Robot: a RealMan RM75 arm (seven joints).
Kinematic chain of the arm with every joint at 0, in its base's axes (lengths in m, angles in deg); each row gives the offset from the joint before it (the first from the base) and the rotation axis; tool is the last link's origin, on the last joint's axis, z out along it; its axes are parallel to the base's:
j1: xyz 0 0 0.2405 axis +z
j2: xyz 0 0 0 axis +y
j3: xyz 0 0 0.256 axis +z
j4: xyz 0 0 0 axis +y
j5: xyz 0 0 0.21 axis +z
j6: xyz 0 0 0 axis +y
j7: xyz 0 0 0.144 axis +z
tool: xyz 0 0 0
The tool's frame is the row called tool.
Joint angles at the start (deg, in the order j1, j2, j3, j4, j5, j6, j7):
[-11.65 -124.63 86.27 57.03 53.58 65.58 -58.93]
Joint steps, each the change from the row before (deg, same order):
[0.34 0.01 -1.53 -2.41 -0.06 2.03 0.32]
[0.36 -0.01 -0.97 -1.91 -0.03 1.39 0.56]
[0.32 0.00 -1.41 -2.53 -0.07 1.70 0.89]
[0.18 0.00 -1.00 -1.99 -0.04 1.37 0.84]
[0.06 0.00 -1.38 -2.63 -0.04 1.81 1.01]
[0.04 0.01 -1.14 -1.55 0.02 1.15 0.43]
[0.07 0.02 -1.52 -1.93 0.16 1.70 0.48]
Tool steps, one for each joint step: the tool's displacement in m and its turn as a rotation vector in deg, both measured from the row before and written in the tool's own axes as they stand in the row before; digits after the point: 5 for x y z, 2 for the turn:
[-0.00630 -0.00203 -0.01019 0.83 -0.03 -1.27]
[-0.00576 -0.00078 -0.00800 0.70 -0.18 -0.82]
[-0.00682 -0.00165 -0.01007 1.07 -0.14 -0.87]
[-0.00514 -0.00062 -0.00727 0.66 -0.05 -0.54]
[-0.00595 -0.00077 -0.00868 0.80 0.07 -0.75]
[-0.00275 -0.00131 -0.00582 0.70 0.19 -0.53]
[-0.00298 -0.00106 -0.00755 0.69 0.37 -0.67]

